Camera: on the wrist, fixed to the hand. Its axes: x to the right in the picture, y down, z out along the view.
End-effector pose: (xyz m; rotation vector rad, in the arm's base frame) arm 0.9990 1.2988 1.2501 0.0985 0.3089 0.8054
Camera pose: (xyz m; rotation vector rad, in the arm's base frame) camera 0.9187 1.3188 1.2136 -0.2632 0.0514 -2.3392
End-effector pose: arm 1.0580 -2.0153 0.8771 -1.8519 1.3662 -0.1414
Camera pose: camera 0.9688 -2.0275 0.8859 1.6223 2.3631 1.2190
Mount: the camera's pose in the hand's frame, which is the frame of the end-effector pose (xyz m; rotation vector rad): -0.0292 0.0621 -0.0589 -0.1035 0.1328 3.1130
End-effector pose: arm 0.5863 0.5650 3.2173 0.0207 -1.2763 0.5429
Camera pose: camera 0.6094 0.6266 3.1552 1.7285 -0.0218 -2.0842
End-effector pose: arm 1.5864 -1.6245 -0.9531 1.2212 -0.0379 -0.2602
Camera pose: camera 1.5790 -1.5441 -0.9124 -0.0936 -1.5286 2.3896
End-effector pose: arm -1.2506 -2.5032 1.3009 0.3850 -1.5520 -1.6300
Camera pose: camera -1.1691 -2.5148 1.3383 -1.3478 -0.2717 0.8821
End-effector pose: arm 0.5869 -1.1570 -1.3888 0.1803 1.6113 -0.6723
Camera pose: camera 0.5718 -1.0683 -1.3801 1.8751 -0.0898 1.7781
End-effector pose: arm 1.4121 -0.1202 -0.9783 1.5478 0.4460 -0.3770
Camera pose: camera 1.4157 -0.0630 -0.9083 0.5370 -1.8290 1.9950
